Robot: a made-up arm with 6 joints. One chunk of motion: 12 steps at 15 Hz.
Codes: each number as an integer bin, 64 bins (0 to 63) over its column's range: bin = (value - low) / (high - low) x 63, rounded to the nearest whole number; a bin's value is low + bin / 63 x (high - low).
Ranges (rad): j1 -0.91..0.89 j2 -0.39..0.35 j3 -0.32..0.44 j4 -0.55..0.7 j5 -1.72..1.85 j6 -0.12..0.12
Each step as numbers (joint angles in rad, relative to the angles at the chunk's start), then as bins.
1 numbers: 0.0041 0.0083 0.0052 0.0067 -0.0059 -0.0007
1 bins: 32 34 27 28 30 31
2 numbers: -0.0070 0.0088 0.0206 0.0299 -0.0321 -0.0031
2 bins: 32 34 28 29 30 31
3 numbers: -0.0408 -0.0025 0.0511 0.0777 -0.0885 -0.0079
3 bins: 30 33 31 32 29 29
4 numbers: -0.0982 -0.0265 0.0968 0.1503 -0.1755 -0.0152
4 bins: 28 31 35 35 27 28
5 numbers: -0.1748 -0.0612 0.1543 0.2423 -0.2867 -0.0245
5 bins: 26 28 39 40 25 25
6 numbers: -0.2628 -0.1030 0.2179 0.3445 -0.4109 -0.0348
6 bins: 23 24 45 45 23 22
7 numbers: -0.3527 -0.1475 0.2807 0.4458 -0.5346 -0.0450
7 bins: 20 21 50 50 21 20
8 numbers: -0.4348 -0.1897 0.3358 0.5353 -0.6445 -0.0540
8 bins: 17 17 54 55 19 17
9 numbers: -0.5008 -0.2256 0.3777 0.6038 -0.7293 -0.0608
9 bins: 14 14 58 58 17 16
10 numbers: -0.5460 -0.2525 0.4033 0.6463 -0.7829 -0.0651
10 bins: 13 12 60 60 17 14
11 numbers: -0.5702 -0.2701 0.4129 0.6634 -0.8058 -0.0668
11 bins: 12 10 61 61 16 14
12 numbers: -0.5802 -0.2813 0.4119 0.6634 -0.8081 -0.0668
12 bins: 12 9 61 61 16 14
